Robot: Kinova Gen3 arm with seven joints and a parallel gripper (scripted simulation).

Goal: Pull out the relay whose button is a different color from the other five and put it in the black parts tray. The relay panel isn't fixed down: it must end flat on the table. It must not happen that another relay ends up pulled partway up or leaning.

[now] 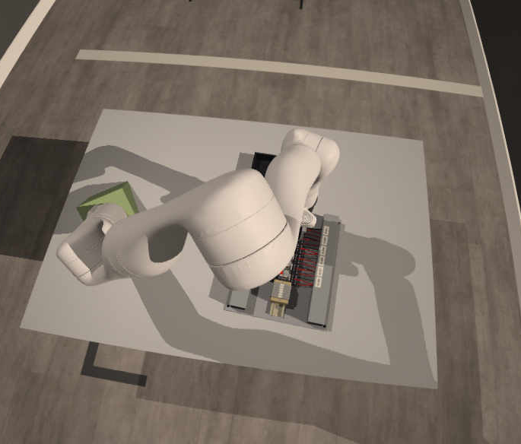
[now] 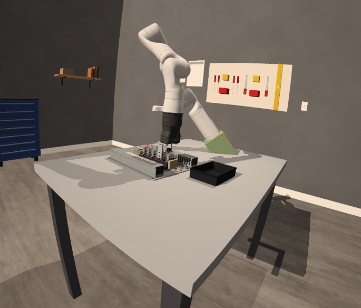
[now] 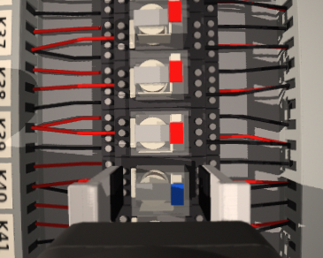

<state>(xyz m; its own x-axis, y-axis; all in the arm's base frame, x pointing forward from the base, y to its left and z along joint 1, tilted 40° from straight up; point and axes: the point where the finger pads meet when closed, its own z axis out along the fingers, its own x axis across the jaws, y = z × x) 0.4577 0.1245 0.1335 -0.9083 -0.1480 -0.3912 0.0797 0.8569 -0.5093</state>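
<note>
Now: the relay 1 cm below my hand. Round my hand: black parts tray: 6 cm behind, 20 cm to the left, 4 cm below; then relay panel: 1 cm behind, 7 cm to the right, 3 cm below.
</note>
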